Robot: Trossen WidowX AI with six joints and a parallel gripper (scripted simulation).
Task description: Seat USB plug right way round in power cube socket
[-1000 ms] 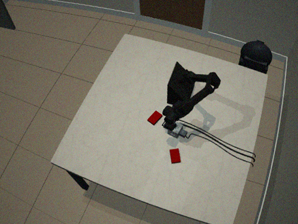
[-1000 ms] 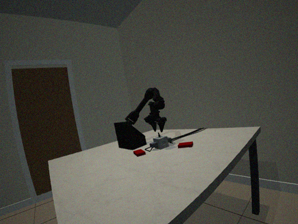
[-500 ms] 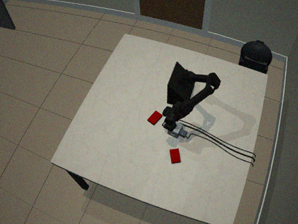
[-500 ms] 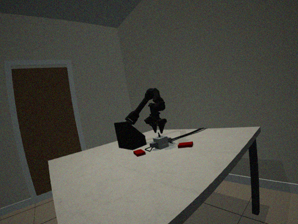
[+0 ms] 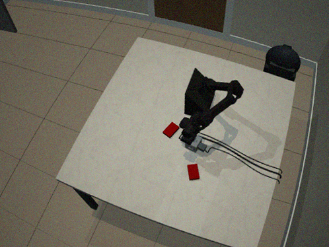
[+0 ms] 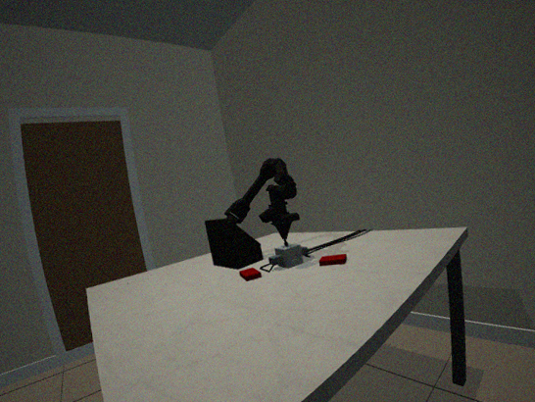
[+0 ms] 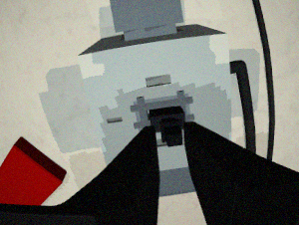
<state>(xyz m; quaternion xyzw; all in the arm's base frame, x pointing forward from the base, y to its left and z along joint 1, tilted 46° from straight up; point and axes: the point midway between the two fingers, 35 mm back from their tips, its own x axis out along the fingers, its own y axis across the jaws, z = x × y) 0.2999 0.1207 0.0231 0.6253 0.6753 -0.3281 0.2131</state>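
Right now my gripper tip is 4 cm above the USB socket. Also, from my gripper tip: dark USB plug: 2 cm below.
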